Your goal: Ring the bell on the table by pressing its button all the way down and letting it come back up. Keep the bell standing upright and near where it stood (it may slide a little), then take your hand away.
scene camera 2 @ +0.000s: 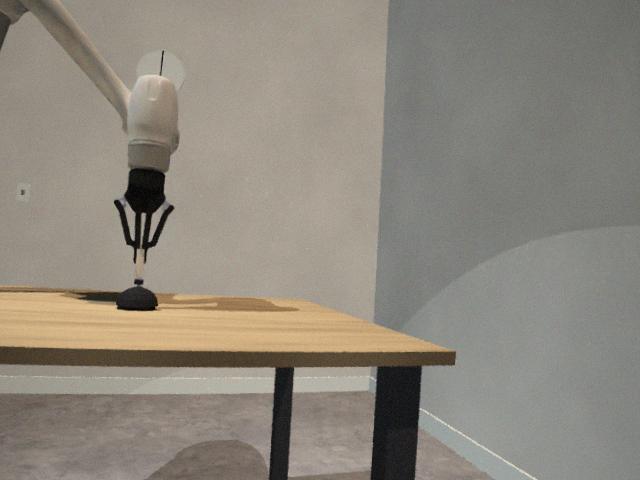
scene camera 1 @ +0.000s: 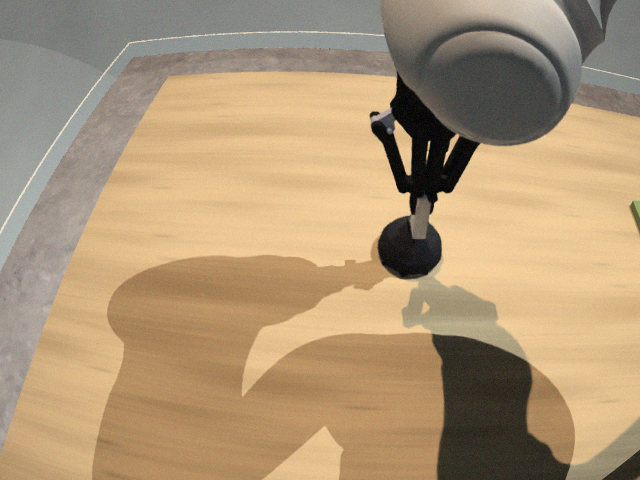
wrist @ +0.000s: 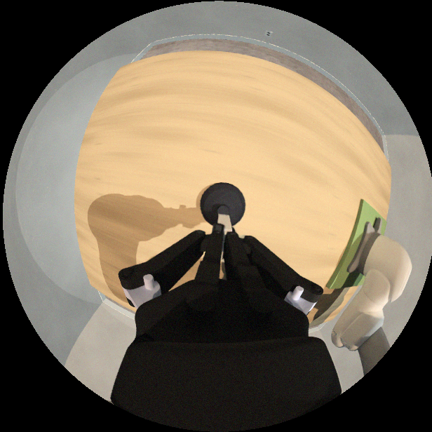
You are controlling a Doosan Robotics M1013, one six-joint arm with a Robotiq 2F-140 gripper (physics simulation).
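Frame: origin at the arm's base, x right, y up, z back, level; centimetres.
Where they show: gripper, fingertip midpoint: (scene camera 2: 138, 279) (scene camera 1: 417, 230).
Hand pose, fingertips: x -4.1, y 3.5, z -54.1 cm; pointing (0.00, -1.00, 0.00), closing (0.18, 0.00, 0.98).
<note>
After its pixels a point has its place.
The bell (scene camera 1: 405, 258) @[y 0.2, x -5.9, z -55.2 cm] (scene camera 2: 136, 299) @[y -0.4, x 1.5, z -55.0 cm] (wrist: 222, 192) is a dark, low dome standing upright on the wooden table (scene camera 1: 258, 155) @[y -2.7, x 13.3, z -78.6 cm] (scene camera 2: 222, 335) @[y -2.7, x 28.1, z -72.3 cm] (wrist: 200, 120). Its small dark button (scene camera 2: 138, 282) @[y 2.9, x -1.4, z -54.7 cm] (wrist: 223, 209) stands above the dome on a short stem; in scene camera 1 the fingertips hide it. My gripper (scene camera 1: 419, 235) @[y 3.5, x -4.1, z -54.1 cm] (scene camera 2: 139, 277) @[y 3.5, x -4.1, z -54.1 cm] (wrist: 222, 222) is shut and empty, pointing down over the bell. Its pale fingertips are right at the top of the button. They look to be touching it or very nearly so; I cannot tell which. A narrow gap shows between button and dome.
A green board (scene camera 1: 636, 211) @[y -1.5, x 11.4, z -14.6 cm] (wrist: 362, 220) lies at the table's right side in the wrist view, under the pale arm base (wrist: 387, 260). The arm's large pale wrist (scene camera 1: 496, 77) @[y 40.1, x -28.2, z -52.9 cm] (scene camera 2: 153, 111) @[y 38.9, x 1.0, z -55.0 cm] is above the gripper. Arm shadows fall across the table beside the bell.
</note>
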